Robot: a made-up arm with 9 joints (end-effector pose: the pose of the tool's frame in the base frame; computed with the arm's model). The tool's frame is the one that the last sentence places.
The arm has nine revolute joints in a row. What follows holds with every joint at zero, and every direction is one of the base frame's.
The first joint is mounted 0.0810 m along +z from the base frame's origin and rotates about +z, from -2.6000 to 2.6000 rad.
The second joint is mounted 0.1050 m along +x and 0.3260 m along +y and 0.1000 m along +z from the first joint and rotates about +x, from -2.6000 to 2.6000 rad.
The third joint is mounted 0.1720 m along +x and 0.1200 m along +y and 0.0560 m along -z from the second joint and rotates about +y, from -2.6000 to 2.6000 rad.
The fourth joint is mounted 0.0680 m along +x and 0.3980 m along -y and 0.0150 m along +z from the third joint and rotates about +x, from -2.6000 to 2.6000 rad.
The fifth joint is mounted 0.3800 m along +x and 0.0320 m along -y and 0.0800 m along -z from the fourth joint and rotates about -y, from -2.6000 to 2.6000 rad.
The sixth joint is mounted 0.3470 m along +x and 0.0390 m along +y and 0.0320 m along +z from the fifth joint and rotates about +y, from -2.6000 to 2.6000 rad.
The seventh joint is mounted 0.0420 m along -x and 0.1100 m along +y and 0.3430 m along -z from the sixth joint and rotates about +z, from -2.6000 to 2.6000 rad.
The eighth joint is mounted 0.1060 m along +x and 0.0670 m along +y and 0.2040 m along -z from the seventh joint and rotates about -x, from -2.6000 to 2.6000 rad.
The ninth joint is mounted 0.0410 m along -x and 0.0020 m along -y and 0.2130 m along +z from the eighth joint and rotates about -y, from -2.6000 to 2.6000 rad.
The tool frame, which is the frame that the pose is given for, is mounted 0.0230 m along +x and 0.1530 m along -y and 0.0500 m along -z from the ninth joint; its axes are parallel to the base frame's.
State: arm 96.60 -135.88 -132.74 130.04 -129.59 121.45 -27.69 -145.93 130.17
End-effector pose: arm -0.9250 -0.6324 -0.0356 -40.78 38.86 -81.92
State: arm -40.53 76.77 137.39 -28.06 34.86 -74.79 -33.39 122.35 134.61
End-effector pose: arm 0.6694 1.3352 0.2447 -125.58 -46.90 131.92
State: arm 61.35 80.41 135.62 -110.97 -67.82 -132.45 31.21 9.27 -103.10
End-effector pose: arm -0.9736 0.2224 -0.7399 -56.46 31.97 171.59
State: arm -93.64 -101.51 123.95 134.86 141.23 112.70 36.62 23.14 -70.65
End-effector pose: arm -0.0699 -0.3004 0.5010 8.69 15.29 163.22
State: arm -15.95 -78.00 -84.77 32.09 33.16 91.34 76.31 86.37 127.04
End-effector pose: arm 0.0871 0.4867 0.3760 -36.91 -41.69 -149.00
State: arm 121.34 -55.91 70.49 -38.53 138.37 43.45 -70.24 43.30 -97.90
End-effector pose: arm -0.1953 0.4795 -0.0370 -52.77 5.98 23.26
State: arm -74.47 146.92 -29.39 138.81 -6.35 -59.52 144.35 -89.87 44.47
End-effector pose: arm 0.1201 -1.1303 -0.8402 118.88 59.47 80.30
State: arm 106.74 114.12 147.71 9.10 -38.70 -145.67 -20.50 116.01 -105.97
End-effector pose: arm -0.6805 -0.9503 0.5992 -160.01 59.71 -7.26
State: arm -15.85 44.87 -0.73 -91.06 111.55 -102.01 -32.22 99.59 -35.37
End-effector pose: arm 0.4154 0.6410 0.0896 128.09 -27.16 -124.17
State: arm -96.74 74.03 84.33 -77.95 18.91 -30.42 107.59 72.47 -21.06
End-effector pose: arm 1.0556 -0.3082 -0.6403 -105.84 -6.19 68.90
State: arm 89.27 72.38 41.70 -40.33 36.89 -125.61 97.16 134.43 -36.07
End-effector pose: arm -0.9154 1.4218 0.1948 63.99 -20.27 -117.60
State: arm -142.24 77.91 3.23 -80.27 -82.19 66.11 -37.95 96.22 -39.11
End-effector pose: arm 0.0071 -0.7383 -0.2608 116.20 7.78 121.73
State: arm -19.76 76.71 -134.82 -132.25 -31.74 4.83 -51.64 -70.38 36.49
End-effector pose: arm -0.1719 0.4464 -0.5835 42.55 -40.80 119.28
